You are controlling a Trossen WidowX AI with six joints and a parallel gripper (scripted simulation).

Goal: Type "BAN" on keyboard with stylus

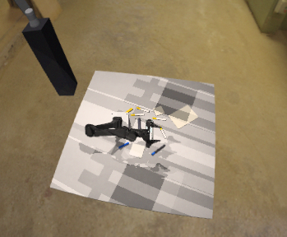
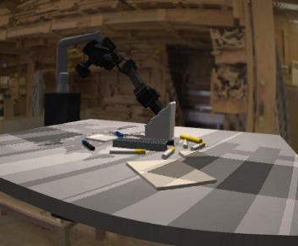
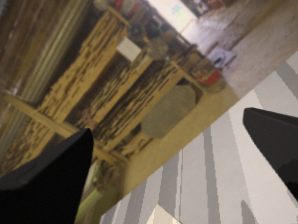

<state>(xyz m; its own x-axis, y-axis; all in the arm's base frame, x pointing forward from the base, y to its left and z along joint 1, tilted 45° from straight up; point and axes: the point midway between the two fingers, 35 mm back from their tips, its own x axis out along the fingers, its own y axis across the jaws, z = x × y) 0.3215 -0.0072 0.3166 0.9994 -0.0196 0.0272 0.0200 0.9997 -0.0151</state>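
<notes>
Right now the blue stylus is 330 mm below my gripper tip, 330 mm behind it and 30 mm to the left of it. The rest, counted from my gripper tip: beige pad (350 mm to the left, 340 mm below, 220 mm ahead); white note (340 mm below, 180 mm behind, 10 mm to the left); blue-tipped black pen (330 mm below, 30 mm behind).
</notes>
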